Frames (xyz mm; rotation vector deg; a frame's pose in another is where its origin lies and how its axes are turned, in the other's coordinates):
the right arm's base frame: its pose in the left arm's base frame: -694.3 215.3 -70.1 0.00 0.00 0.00
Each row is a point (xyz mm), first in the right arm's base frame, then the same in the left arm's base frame.
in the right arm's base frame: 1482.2 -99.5 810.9
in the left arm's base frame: 787.9 115.8 740.8
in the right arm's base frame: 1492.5 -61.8 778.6
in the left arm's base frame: 798.2 153.5 708.5
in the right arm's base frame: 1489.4 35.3 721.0
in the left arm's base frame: 795.1 250.6 650.9
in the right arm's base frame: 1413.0 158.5 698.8
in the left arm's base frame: 718.7 373.8 628.7
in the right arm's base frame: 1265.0 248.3 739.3
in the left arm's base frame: 570.7 463.6 669.2
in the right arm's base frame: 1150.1 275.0 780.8
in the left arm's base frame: 455.8 490.3 710.7
